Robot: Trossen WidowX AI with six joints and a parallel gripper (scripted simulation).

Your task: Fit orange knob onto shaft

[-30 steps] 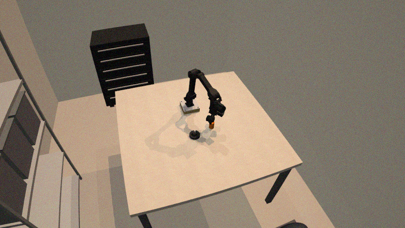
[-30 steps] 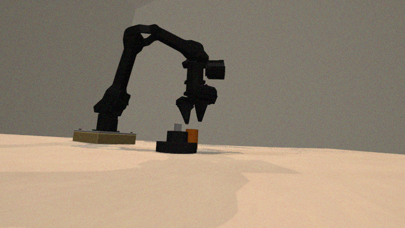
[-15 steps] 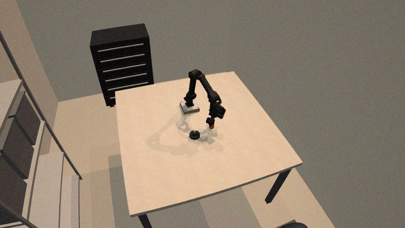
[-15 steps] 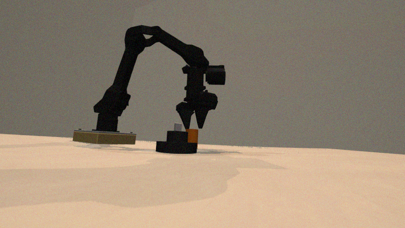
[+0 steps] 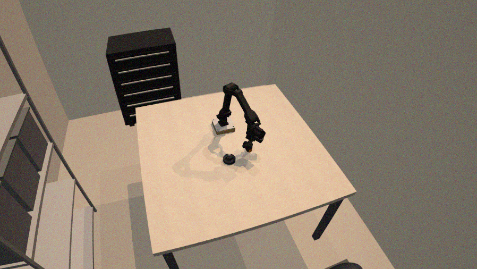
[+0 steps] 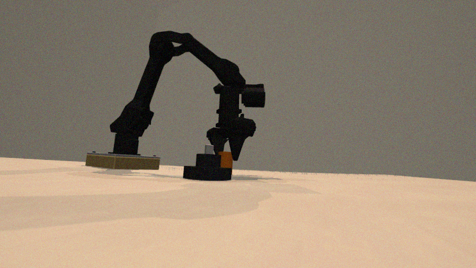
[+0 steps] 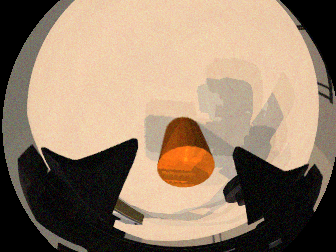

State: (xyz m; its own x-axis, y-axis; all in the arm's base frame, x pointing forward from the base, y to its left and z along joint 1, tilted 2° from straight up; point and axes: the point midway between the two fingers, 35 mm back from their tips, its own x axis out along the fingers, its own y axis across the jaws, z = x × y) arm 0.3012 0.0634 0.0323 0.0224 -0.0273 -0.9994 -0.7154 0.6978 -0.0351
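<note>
The orange knob lies 1 cm above my gripper tip. Round my gripper tip: black round pedestal (2 cm ahead, 17 cm to the right, 1 cm below).
</note>
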